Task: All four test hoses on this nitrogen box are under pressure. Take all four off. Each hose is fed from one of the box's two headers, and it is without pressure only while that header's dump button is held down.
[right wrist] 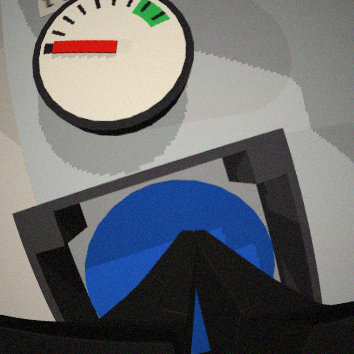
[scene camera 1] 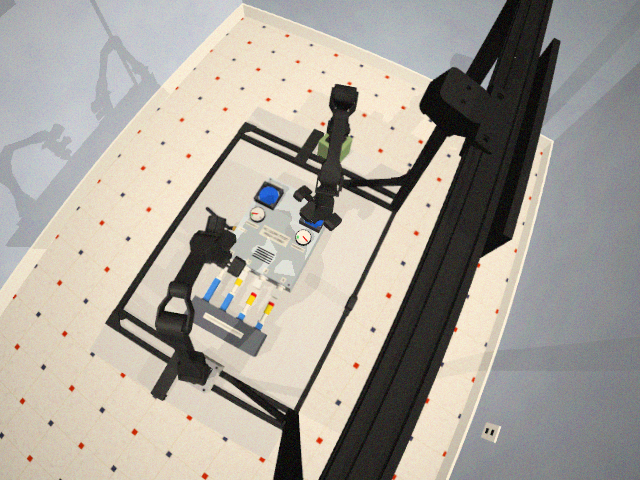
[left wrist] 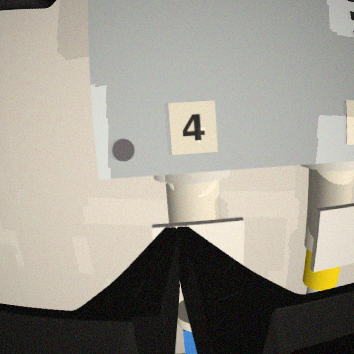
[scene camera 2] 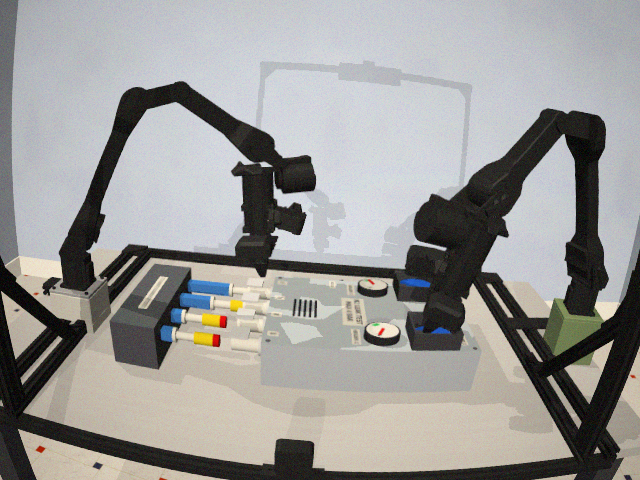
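Note:
My left gripper: shut, holding nothing, visible in the left wrist view and scene camera 1. My right gripper: visible in scene camera 1 and the right wrist view. Grey nitrogen box: visible as well.

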